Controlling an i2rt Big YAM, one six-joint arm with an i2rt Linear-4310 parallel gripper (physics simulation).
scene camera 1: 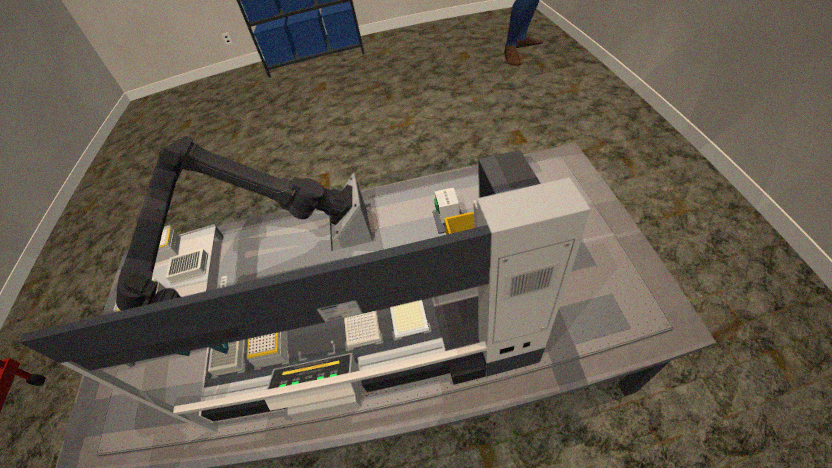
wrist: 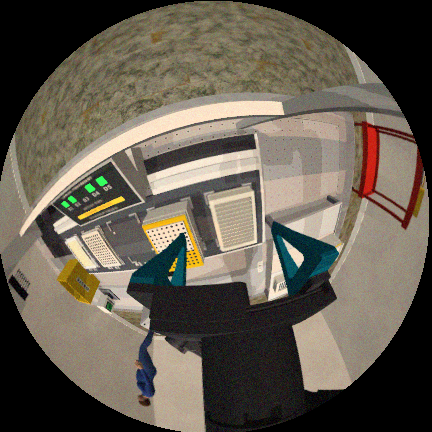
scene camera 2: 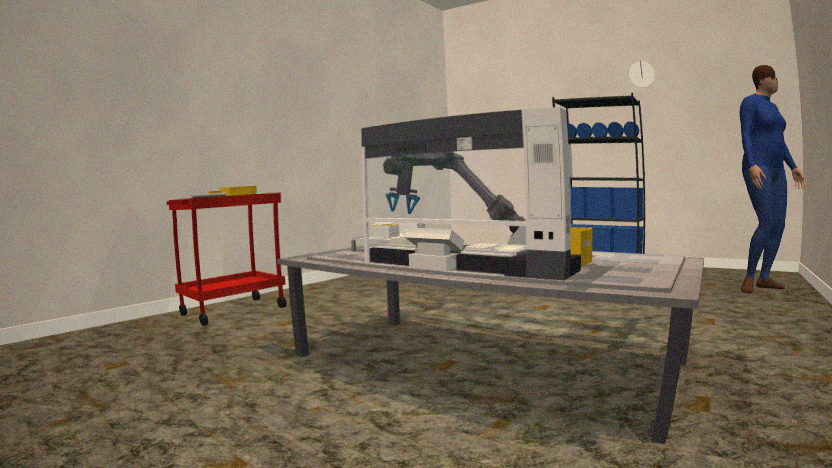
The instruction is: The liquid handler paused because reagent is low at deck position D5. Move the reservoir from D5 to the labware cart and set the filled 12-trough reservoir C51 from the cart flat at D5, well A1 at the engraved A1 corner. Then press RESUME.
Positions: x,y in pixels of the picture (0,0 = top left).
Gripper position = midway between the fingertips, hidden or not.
My gripper (wrist: 229,231) is open, holding nothing. Also in view: a white ribbed reservoir (wrist: 233,210).
